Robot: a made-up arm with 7 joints. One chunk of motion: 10 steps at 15 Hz.
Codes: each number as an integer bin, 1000 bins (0 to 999) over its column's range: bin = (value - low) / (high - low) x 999, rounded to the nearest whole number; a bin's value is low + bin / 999 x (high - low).
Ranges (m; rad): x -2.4..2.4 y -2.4..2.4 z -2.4..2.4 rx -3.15..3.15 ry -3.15..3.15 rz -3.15..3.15
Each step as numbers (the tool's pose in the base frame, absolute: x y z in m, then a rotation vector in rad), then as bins.
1 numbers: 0.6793 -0.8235 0.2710 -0.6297 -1.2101 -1.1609
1 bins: 641 328 556 400 308 315
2 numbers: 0.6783 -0.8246 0.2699 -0.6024 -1.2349 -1.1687
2 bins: 641 328 556 404 304 314
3 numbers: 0.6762 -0.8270 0.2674 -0.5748 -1.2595 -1.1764
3 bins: 640 327 555 408 300 313
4 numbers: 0.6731 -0.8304 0.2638 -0.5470 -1.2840 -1.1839
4 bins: 640 327 554 413 296 312
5 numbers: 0.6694 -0.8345 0.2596 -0.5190 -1.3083 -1.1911
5 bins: 639 326 554 417 292 311
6 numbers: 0.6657 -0.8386 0.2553 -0.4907 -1.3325 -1.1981
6 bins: 638 325 553 422 288 310
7 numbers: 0.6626 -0.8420 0.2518 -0.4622 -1.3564 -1.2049
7 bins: 637 324 552 426 284 308
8 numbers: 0.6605 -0.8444 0.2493 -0.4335 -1.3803 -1.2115
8 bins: 637 324 551 431 281 307
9 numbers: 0.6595 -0.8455 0.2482 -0.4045 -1.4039 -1.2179
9 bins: 637 324 551 435 277 306
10 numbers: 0.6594 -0.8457 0.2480 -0.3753 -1.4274 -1.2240
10 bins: 637 323 551 440 273 305
